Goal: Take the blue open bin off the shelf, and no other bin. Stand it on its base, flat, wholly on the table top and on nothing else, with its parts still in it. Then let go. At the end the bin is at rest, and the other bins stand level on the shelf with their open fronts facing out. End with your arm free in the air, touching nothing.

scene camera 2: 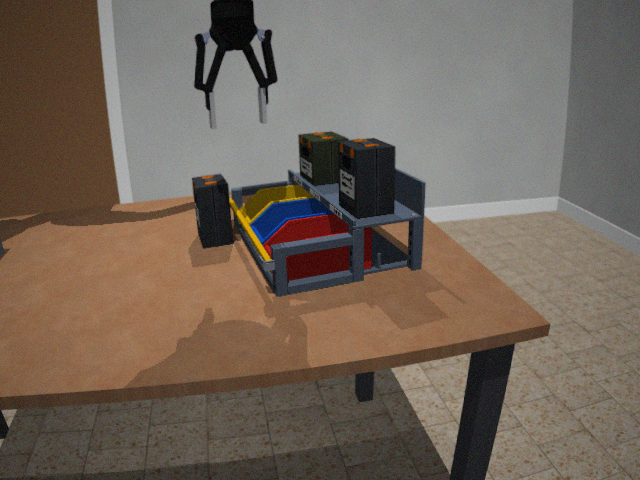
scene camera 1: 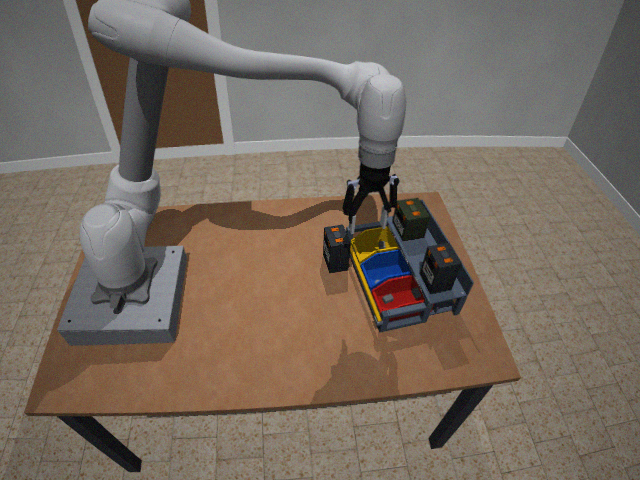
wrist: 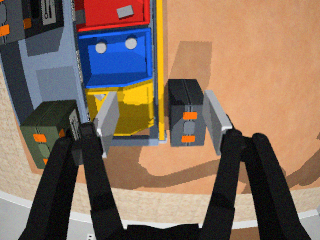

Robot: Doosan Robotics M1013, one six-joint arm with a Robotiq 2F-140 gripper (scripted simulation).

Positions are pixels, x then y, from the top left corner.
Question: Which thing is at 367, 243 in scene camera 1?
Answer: A yellow bin.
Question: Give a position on a yellow bin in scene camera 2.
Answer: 254, 207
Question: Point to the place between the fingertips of the gripper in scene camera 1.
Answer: At 367, 228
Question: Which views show the blue open bin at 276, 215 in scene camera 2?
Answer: Scene camera 2, scene camera 1 and the wrist view: all of them.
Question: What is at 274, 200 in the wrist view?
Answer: The gripper.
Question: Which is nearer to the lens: the blue open bin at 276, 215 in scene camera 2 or the red bin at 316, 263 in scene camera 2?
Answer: The red bin.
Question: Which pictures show the gripper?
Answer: Scene camera 2, scene camera 1 and the wrist view: all of them.
